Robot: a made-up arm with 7 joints.
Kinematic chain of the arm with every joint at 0, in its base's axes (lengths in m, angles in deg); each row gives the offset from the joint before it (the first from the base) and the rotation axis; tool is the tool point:
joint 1: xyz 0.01 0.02 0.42 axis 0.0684 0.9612 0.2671
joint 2: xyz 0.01 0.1 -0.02 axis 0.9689 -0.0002 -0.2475
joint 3: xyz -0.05 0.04 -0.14 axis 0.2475 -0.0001 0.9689
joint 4: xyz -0.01 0.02 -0.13 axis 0.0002 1 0
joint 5: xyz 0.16 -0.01 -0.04 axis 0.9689 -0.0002 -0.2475
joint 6: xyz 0.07 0.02 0.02 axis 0.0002 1 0
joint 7: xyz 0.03 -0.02 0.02 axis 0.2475 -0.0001 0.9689
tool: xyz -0.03 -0.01 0
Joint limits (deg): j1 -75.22..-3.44 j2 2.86..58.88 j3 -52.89..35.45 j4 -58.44..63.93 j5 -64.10..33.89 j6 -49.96..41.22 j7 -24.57..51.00
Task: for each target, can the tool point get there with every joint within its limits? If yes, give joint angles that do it. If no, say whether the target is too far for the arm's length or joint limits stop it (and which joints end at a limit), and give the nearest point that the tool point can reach.
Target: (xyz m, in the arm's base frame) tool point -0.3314 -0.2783 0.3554
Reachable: no: joint limits stop it (at a limit: joint 1, joint 2, joint 3, joint 5, joint 7) | nearest point 0.0479 0.0044 0.2936 | short by 0.477 m
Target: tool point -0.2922 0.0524 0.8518
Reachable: no: joint limits stop it (at a limit: joint 1, joint 2, joint 3, joint 5, joint 7) | nearest point 0.0533 0.2230 0.5754 | short by 0.474 m
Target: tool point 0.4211 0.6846 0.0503
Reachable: no: too far | nearest point 0.2989 0.5012 0.1657 | short by 0.249 m
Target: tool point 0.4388 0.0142 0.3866
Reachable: yes | joints -66.12 14.36 -32.24 22.94 -46.48 5.98 26.22
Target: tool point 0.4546 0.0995 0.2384
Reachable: yes | joints -59.24 19.05 -28.52 49.51 10.37 -42.41 -11.15
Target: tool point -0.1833 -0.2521 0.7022
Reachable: no: joint limits stop it (at a limit: joint 1, joint 2, joint 3, joint 6, joint 7) | nearest point 0.1306 -0.0317 0.4446 | short by 0.462 m
